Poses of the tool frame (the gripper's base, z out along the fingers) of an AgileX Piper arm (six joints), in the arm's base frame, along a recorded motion.
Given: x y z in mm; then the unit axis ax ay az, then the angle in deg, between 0 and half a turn.
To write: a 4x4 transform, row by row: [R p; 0 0 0 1], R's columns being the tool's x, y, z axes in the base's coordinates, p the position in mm. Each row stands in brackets. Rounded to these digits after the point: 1 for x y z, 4 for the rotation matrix.
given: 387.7 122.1 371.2 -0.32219 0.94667 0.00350 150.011
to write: [[-0.6724 -0.5709 0.4711 387.7], [-0.5674 0.8063 0.1672 122.1], [-0.4753 -0.1549 -0.8661 371.2], [0 0 0 1]]
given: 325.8 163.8 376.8 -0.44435 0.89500 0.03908 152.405
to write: [[-0.5138 -0.7682 0.3818 325.8], [-0.7320 0.6247 0.2718 163.8], [-0.4473 -0.1399 -0.8834 376.8], [0 0 0 1]]
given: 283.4 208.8 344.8 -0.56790 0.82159 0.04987 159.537
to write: [[-0.3122 -0.9211 0.2324 283.4], [-0.8863 0.3705 0.2779 208.8], [-0.3421 -0.1192 -0.9321 344.8], [0 0 0 1]]
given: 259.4 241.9 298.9 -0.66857 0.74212 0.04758 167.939
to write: [[-0.0938 -0.9913 0.0921 259.4], [-0.9714 0.1114 0.2095 241.9], [-0.2180 -0.0699 -0.9734 298.9], [0 0 0 1]]
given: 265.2 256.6 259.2 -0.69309 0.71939 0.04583 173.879
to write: [[-0.0363 -0.9993 0.0134 265.2], [-0.9895 0.0378 0.1397 256.6], [-0.1401 -0.0082 -0.9901 259.2], [0 0 0 1]]
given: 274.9 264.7 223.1 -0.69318 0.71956 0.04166 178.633
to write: [[-0.0389 -0.9984 -0.0406 274.9], [-0.9964 0.0357 0.0765 264.7], [-0.0749 0.0434 -0.9962 223.1], [0 0 0 1]]
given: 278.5 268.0 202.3 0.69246 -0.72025 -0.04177 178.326
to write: [[-0.0408 -0.9960 -0.0789 278.5], [-0.9985 0.0377 0.0399 268.0], [-0.0368 0.0804 -0.9961 202.3], [0 0 0 1]]
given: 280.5 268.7 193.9 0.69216 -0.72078 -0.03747 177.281
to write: [[-0.0413 -0.9954 -0.0860 280.5], [-0.9990 0.0396 0.0211 268.7], [-0.0176 0.0868 -0.9961 193.9], [0 0 0 1]]
